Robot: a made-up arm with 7 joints.
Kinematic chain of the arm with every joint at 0, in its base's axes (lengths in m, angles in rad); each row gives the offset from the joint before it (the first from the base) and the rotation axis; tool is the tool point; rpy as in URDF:
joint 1: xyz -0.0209 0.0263 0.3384 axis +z
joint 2: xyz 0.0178 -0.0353 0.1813 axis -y
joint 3: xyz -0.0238 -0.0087 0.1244 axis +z
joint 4: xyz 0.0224 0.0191 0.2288 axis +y
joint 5: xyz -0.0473 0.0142 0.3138 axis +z
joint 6: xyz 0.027 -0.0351 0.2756 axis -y
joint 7: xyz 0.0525 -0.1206 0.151 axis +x
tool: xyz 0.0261 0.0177 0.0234 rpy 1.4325 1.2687 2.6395
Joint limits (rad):
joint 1: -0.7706..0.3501
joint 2: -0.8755..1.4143
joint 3: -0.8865..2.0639
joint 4: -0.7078..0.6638
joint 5: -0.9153..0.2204
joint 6: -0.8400..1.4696
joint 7: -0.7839..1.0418
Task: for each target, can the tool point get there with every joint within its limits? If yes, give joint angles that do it. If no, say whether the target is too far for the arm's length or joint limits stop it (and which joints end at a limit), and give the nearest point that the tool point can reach.
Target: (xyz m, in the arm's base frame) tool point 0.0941 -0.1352 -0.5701
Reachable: no: joint limits stop it (at a limit: joint 1, joint 2, joint 4, joint 6, joint 7) | nearest point -0.7038 -0.3628 -0.0080 | short by 1.002 m
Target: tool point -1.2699 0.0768 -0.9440
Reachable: no: too far | nearest point -0.9001 0.0618 -0.0076 | short by 1.007 m
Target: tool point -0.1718 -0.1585 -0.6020
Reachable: no: joint limits stop it (at a limit: joint 1, joint 2, joint 4, joint 6, joint 7) | nearest point -0.7196 -0.3220 -0.0126 | short by 0.821 m
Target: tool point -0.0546 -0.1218 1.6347
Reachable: yes | joints -0.2810 0.0040 1.2363 0.0444 -0.5565 0.8472 -0.5250
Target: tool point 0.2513 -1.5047 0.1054
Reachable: no: too far | nearest point 0.3538 -0.9003 0.6815 | short by 0.841 m
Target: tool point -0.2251 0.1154 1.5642
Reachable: yes | joints 0.2295 -0.2623 -0.6119 -0.5768 0.0634 0.7587 -0.0384
